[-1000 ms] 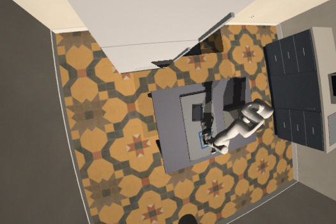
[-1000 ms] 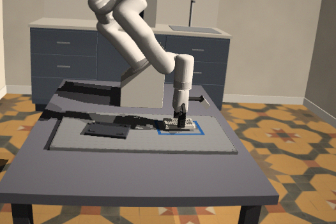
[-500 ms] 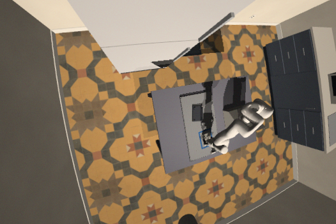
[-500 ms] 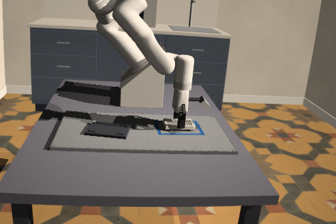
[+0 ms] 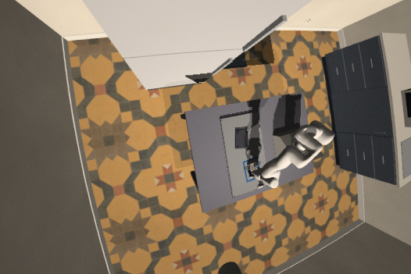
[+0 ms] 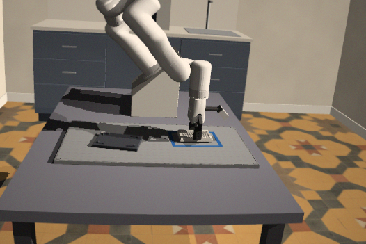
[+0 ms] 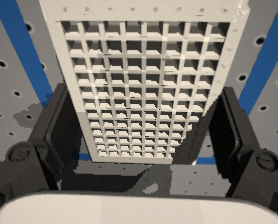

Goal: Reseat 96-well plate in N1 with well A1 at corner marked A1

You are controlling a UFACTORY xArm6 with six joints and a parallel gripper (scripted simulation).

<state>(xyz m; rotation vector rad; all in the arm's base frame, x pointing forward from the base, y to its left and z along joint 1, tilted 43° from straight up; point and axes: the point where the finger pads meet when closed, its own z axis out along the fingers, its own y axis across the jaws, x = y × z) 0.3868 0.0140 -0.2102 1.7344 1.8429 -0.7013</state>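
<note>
The white 96-well plate is 10 mm below my hand. From my hand the other things lie so: dark plate nest N1 (290 mm to the right, 60 mm ahead, 20 mm below); then white tag (360 mm to the right, 10 mm below).
</note>
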